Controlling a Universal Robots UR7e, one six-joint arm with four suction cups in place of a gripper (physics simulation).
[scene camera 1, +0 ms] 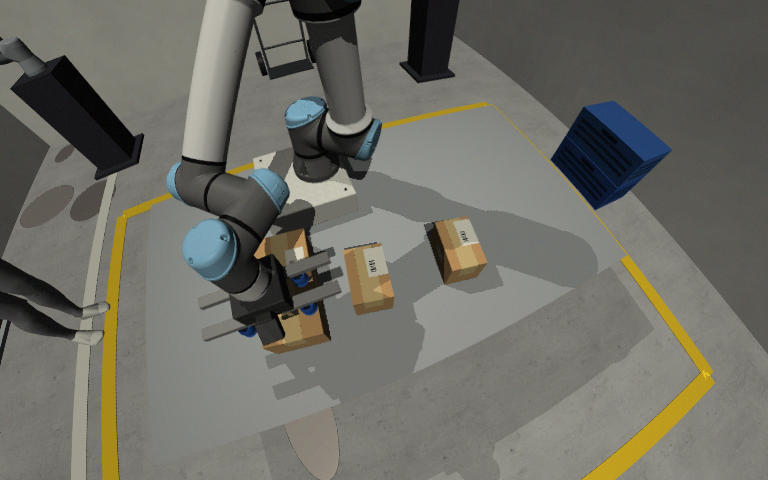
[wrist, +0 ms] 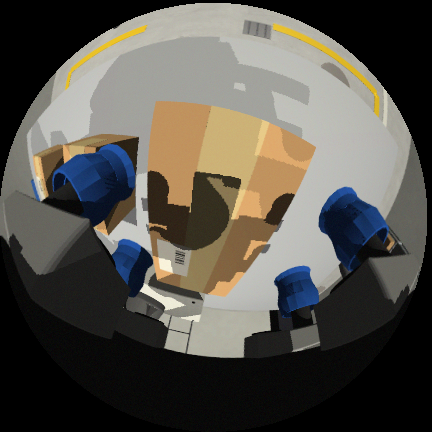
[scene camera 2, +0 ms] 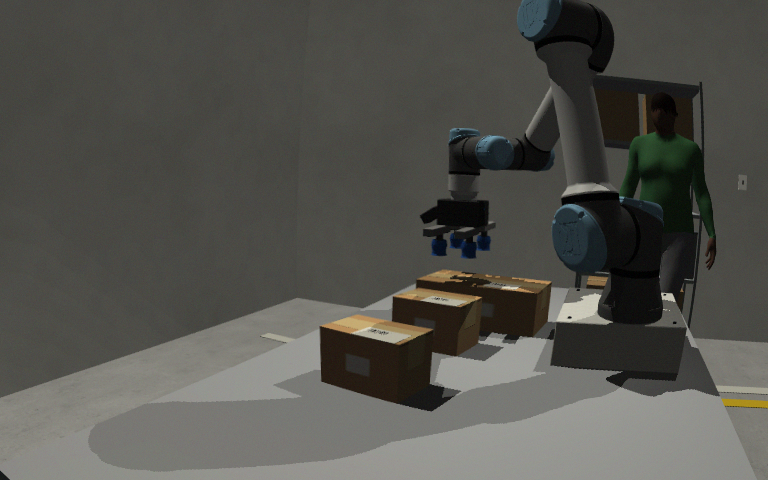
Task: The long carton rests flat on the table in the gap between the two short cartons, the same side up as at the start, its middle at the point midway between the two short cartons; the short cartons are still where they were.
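Places are measured from the arm's base along level axes (x ahead, y left, z up), in centimetres.
Where they show: hand, its tool point: point(wrist: 223, 241) point(scene camera 2: 462, 252); arm's base, origin of its link: point(scene camera 1: 316, 165) point(wrist: 145, 299) point(scene camera 2: 630, 313).
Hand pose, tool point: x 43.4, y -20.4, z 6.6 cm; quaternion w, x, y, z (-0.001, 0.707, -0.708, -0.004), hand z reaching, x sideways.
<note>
Things, the pixels of their top centre, and the offset from my tool point. Level surfaces: height alone.
- long carton, centre of its top: point(wrist: 203, 244) point(scene camera 2: 487, 280) point(scene camera 1: 283, 283) dz -5.9, dx -7.0, dy +1.6 cm
- table, height of its surface: dz -16.0 cm
- nearer short carton, centre of its top: point(wrist: 80, 191) point(scene camera 2: 438, 296) point(scene camera 1: 367, 272) dz -5.9, dx -1.9, dy +22.3 cm
- farther short carton, centre of its top: point(scene camera 2: 376, 328) point(scene camera 1: 460, 241) point(wrist: 40, 181) dz -5.9, dx -0.3, dy +48.4 cm
The long carton point(scene camera 1: 303, 333) point(scene camera 2: 515, 308) point(wrist: 225, 150) lies flat on the table point(scene camera 1: 186, 390) point(scene camera 2: 509, 447) point(wrist: 350, 140), outside the pair of short cartons, label up. The nearer short carton point(scene camera 1: 368, 285) point(scene camera 2: 433, 325) point(wrist: 125, 141) stands beside it. The farther short carton point(scene camera 1: 461, 257) point(scene camera 2: 376, 365) point(wrist: 46, 162) stands apart, with a gap between the two. My gripper point(scene camera 1: 275, 305) point(scene camera 2: 461, 245) point(wrist: 222, 235) is open and holds nothing. Its four blue cups hang above the long carton, apart from its top. The arm hides part of that carton in scene camera 1.
The robot base point(scene camera 1: 334, 209) point(scene camera 2: 617, 350) stands on the table behind the cartons. Blue crates point(scene camera 1: 634, 141) stand beyond the table's right edge. A person in green point(scene camera 2: 665, 175) stands behind the arm. A shelf unit point(scene camera 2: 701, 141) stands behind that person.
</note>
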